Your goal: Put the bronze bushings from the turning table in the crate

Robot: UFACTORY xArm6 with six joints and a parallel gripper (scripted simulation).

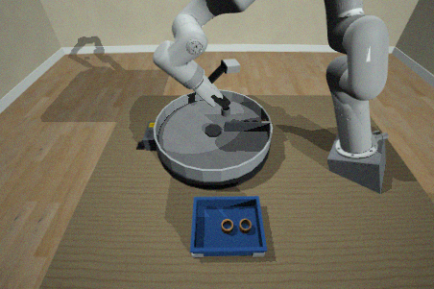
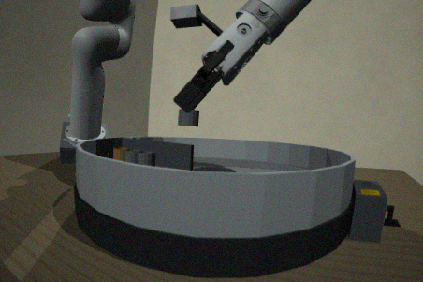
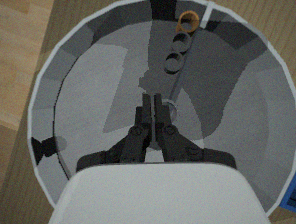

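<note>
My hand is 40 mm short of the grey turning table, 20 mm to the right of it and 120 mm above it. Also, from my hand: blue crate 10 mm behind, 360 mm to the left, 150 mm below.
</note>
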